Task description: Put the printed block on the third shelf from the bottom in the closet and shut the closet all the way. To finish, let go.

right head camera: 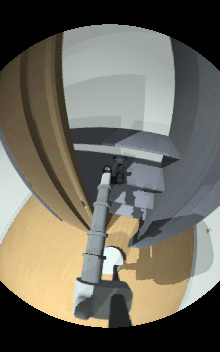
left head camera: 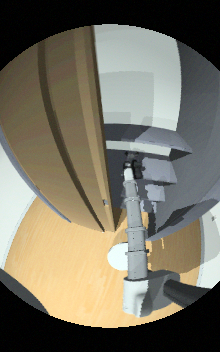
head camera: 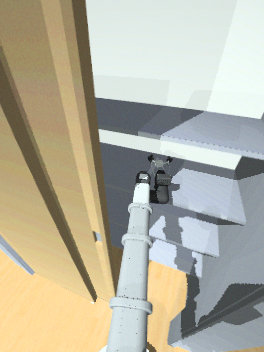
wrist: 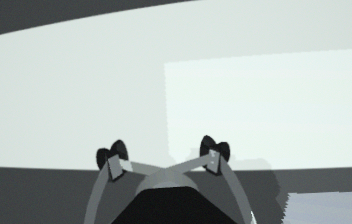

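Pixels of known places: gripper, fingertip midpoint: (right head camera: 119,155) (left head camera: 130,151) (head camera: 159,156) (wrist: 163,151); robot's base, origin of the base link: (right head camera: 107,259) (left head camera: 122,255).
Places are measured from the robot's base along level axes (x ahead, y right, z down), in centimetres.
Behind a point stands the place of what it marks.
The closet's wooden door (head camera: 47,125) @(y -22.2, x 41.7, z -139.0 cm) (left head camera: 70,110) @(y -20.9, x 41.4, z -151.2 cm) (right head camera: 40,110) @(y -21.8, x 41.6, z -155.6 cm) stands open at the left. Grey closet shelves show behind it, one (head camera: 205,192) @(y 31.1, x 68.7, z -98.8 cm) (left head camera: 160,172) @(y 31.7, x 64.2, z -98.9 cm) (right head camera: 147,176) @(y 32.8, x 67.4, z -98.8 cm) just below the highest visible shelf (head camera: 215,131) @(y 25.8, x 69.8, z -129.3 cm) (left head camera: 155,135) @(y 22.2, x 70.5, z -129.3 cm) (right head camera: 145,140) @(y 25.8, x 70.2, z -129.3 cm). My gripper (head camera: 160,159) @(y 8.5, x 89.2, z -104.6 cm) (left head camera: 131,154) @(y 8.5, x 89.2, z -104.6 cm) (right head camera: 119,157) @(y 8.5, x 89.2, z -104.6 cm) (wrist: 163,151) @(y 8.5, x 89.2, z -104.6 cm) is inside the closet, below the front of the highest visible shelf; its fingers are spread apart and open. No block shows between the fingertips in the wrist view. A pale grey patch lies between the fingers in the head view; I cannot tell whether it is the printed block.
The telescoping arm (head camera: 132,270) @(y -0.3, x 23.7, z -114.1 cm) (left head camera: 135,220) @(y 0.2, x 21.2, z -114.1 cm) (right head camera: 97,220) @(y -0.1, x 23.1, z -114.1 cm) reaches into the closet beside the open door's edge. The grey closet side panel (head camera: 237,265) @(y 29.0, x 31.2, z -106.2 cm) (left head camera: 197,165) @(y 29.4, x 33.6, z -132.2 cm) (right head camera: 192,165) @(y 28.0, x 27.2, z -140.7 cm) stands at the right. The pale back wall (head camera: 150,45) @(y -2.0, x 106.2, z -155.4 cm) (wrist: 80,100) @(y -7.3, x 107.5, z -112.0 cm) is beyond the gripper. Wooden floor (head camera: 55,310) @(y -57.6, x 30.0, z 2.7 cm) lies below.
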